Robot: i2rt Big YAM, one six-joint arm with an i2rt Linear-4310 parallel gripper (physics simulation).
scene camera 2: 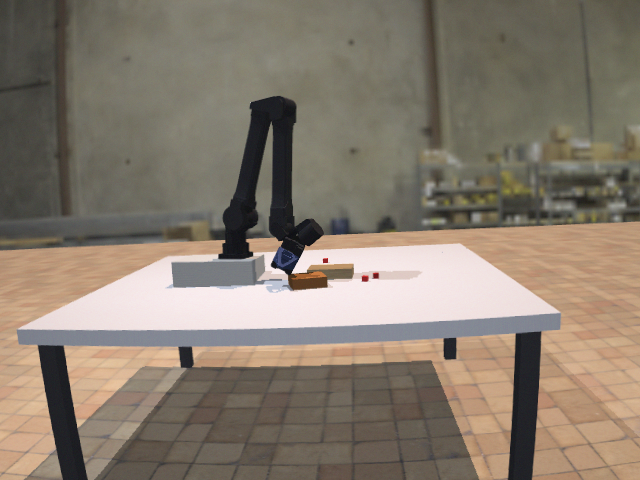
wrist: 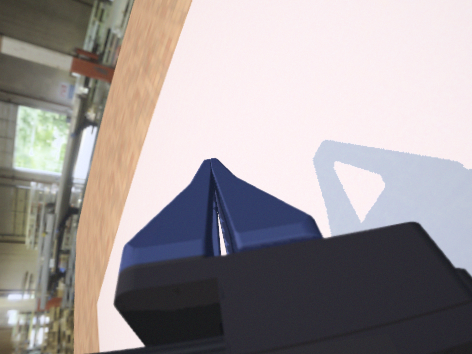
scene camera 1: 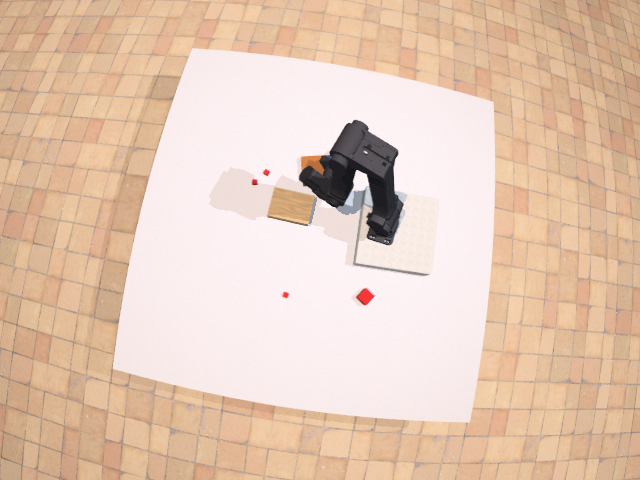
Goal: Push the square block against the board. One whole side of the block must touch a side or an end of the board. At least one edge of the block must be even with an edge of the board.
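Frame: origin at the arm's base, x ahead, y left, z up, level; centimetres.
Where they show: gripper, fingertip midpoint: (scene camera 2: 279, 267) (wrist: 211, 169); arm's base, link origin: (scene camera 2: 236, 257) (scene camera 1: 383, 224).
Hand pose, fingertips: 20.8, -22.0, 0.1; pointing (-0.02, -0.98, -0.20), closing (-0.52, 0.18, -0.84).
Observation:
Each offset is from my fingertips to the top centre of the thing, as dx, dy, dz.
The square block {+5.7, +8.8, -3.9} (scene camera 1: 310, 163) (scene camera 2: 310, 282) is orange-brown and lies flat; in scene camera 1 the arm hides its right part. The board {+10.1, +24.0, -3.9} (scene camera 1: 292, 206) (scene camera 2: 337, 271) is light wood, flat and wider, just below the block in scene camera 1. A narrow gap seems to part them at the block's visible left corner; the rest is hidden. My gripper (scene camera 2: 290, 271) (wrist: 211, 169) is shut with nothing between its blue fingers. In scene camera 2 its tips are low by the block's left end; contact cannot be told. Its fingertips are hidden in scene camera 1.
The arm stands on a pale slab (scene camera 1: 413, 232) (scene camera 2: 211, 273) to the right of the board in scene camera 1. Two small red cubes {+22.2, +14.6, -5.5} (scene camera 1: 266, 172) {+25.0, +19.2, -5.5} (scene camera 1: 254, 181) lie left of the block. Another small red cube {+2.9, +52.7, -5.5} (scene camera 1: 285, 294) and a larger one {-22.1, +45.8, -3.1} (scene camera 1: 364, 296) lie lower down.

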